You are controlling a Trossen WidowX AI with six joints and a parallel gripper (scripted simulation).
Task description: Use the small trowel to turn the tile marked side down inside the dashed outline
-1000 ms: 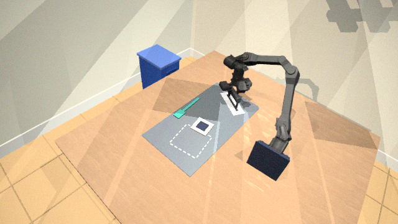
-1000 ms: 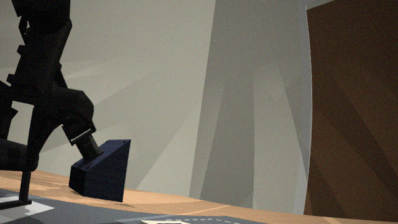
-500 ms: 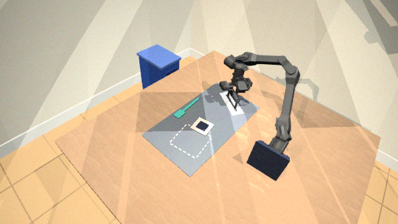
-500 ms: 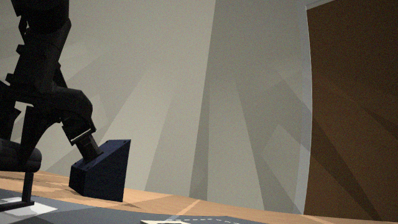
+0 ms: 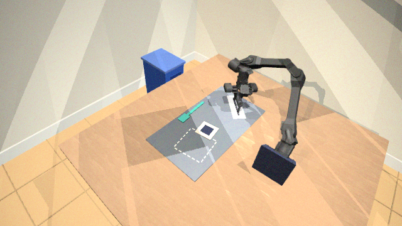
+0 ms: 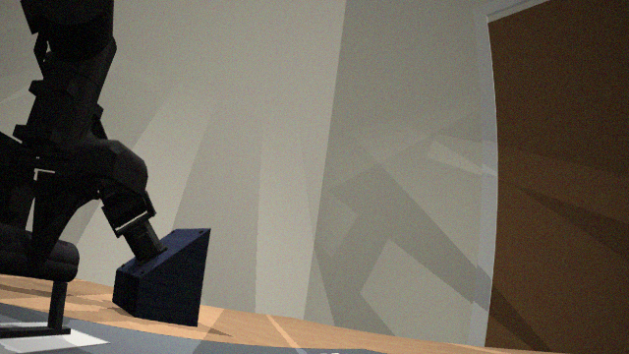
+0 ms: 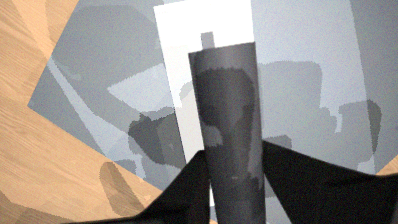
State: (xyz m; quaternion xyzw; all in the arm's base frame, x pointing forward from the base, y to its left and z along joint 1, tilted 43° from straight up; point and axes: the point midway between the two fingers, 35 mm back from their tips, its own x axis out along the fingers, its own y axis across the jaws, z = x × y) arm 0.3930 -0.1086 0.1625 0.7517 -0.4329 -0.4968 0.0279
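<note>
The grey mat is 22 cm to the left of my gripper tip and 8 cm below it. Round my gripper tip: white tile: 27 cm to the left, 6 cm below, 2 cm behind; then teal flat tool: 25 cm to the left, 14 cm ahead, 6 cm below; then small trowel: 3 cm below, 2 cm behind, 1 cm to the left.
</note>
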